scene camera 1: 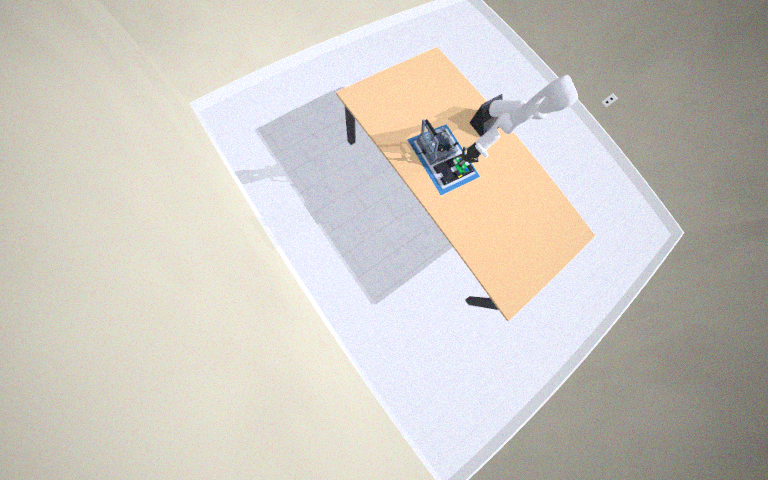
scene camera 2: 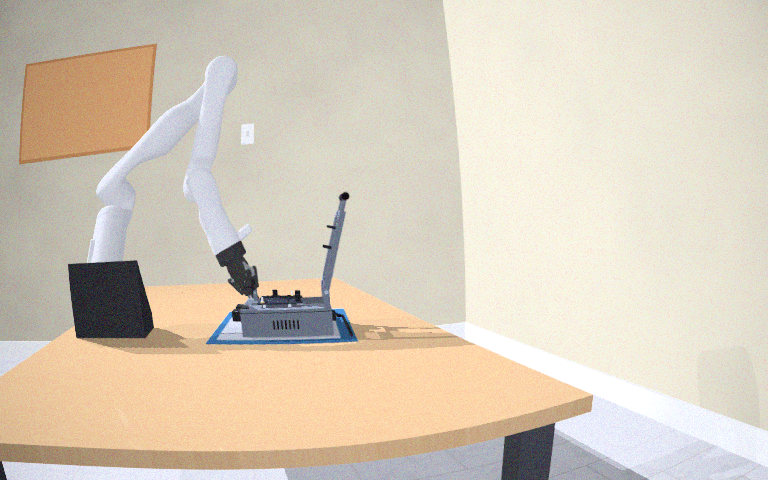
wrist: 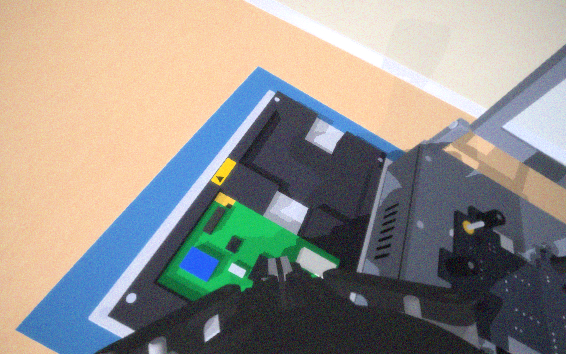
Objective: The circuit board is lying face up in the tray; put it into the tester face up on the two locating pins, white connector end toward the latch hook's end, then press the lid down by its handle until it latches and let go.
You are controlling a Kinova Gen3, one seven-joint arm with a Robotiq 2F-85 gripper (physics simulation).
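Places are measured from the arm's base along level axes (x ahead, y left, z up), in centimetres.
Pixels of known places: gripper, fingertip midpoint: (scene camera 1: 460, 163) (wrist: 279, 271); arm's base at its link origin: (scene camera 1: 494, 108) (scene camera 2: 103, 280).
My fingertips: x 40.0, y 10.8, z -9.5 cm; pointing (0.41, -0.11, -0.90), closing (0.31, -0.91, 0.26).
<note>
Ahead of a thing's pixels: the offset from my fingertips to its top centre. "spot": to the spot under its first point. Level surfaces: height alone.
The green circuit board {dy +1.2, dx -0.1, dz +0.0 cm} (wrist: 253, 228) (scene camera 1: 459, 167) lies face up in the black tray {spot: dy +2.4, dx +11.5, dz -1.0 cm} (wrist: 274, 140), with its white connector {dy -2.8, dx +1.2, dz +0.0 cm} (wrist: 313, 261) at the end near the tester. The grey tester (wrist: 415, 211) (scene camera 2: 287, 321) (scene camera 1: 439, 145) stands beside the tray. Its lid (scene camera 2: 334, 248) stands open, nearly upright, with the round handle {dy -25.0, dx +14.4, dz +25.0 cm} (scene camera 2: 344, 195) on top. My gripper (wrist: 279, 271) (scene camera 2: 254, 295) (scene camera 1: 468, 156) is down at the board's near edge. Its fingers are shut together with nothing between them. The gripper body hides the board's near edge.
The tray and tester sit on a blue mat {dz -2.6 cm} (wrist: 176, 175) (scene camera 2: 282, 340) (scene camera 1: 449, 188) on a wooden table {dz -2.8 cm} (scene camera 2: 382, 405) (scene camera 1: 525, 229). The arm's dark base (scene camera 1: 484, 116) stands at the table edge behind the mat. A wall rises to the right in the second scene view.
</note>
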